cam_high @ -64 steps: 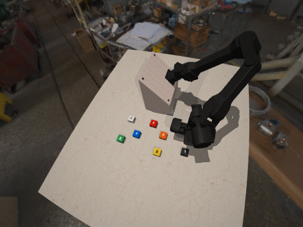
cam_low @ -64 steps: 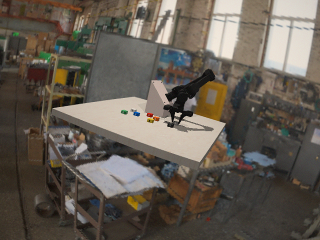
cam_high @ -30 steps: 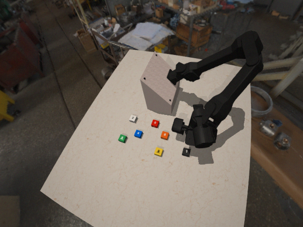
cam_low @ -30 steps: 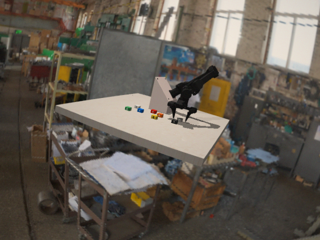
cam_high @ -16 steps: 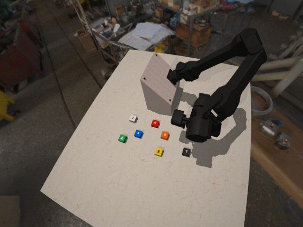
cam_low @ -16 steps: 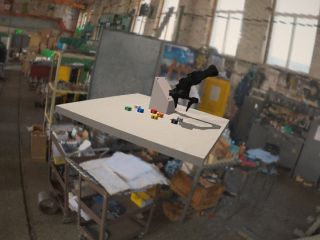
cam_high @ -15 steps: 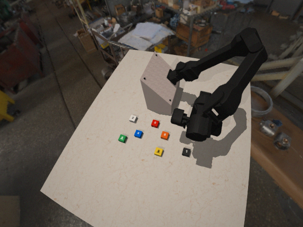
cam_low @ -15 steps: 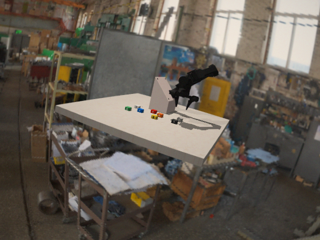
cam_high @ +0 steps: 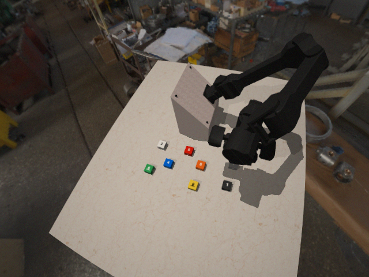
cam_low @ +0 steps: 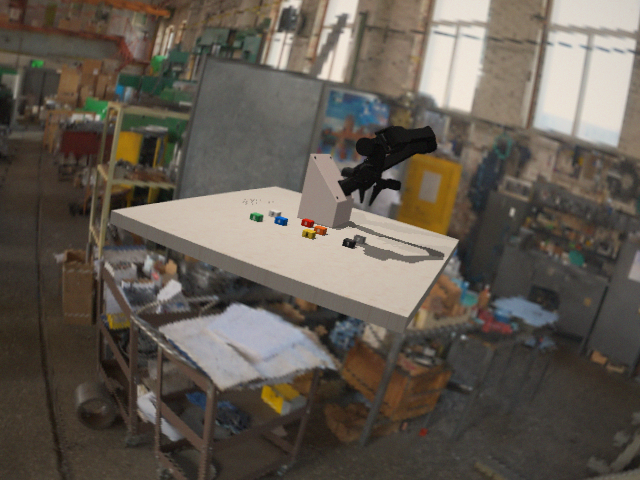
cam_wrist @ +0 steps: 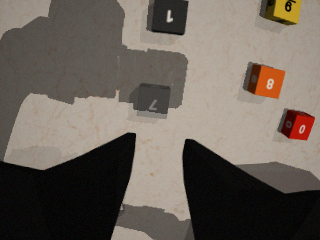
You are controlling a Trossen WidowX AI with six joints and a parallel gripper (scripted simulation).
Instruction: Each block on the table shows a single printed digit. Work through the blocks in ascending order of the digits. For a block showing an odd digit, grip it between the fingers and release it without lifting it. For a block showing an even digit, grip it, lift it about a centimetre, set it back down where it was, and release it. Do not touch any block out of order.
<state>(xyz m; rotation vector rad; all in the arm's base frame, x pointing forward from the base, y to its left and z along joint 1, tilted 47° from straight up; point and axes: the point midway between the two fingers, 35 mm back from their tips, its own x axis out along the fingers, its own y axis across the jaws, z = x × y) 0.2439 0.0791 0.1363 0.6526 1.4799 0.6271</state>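
Right now my gripper tip is 120 mm to the left of the orange block, 110 mm above it and 30 mm short of it. The rest, counted from my gripper tip: grey block (110 mm below, 10 mm behind); black block (110 mm below, 80 mm ahead); yellow block (120 mm to the right, 110 mm below, 110 mm ahead).
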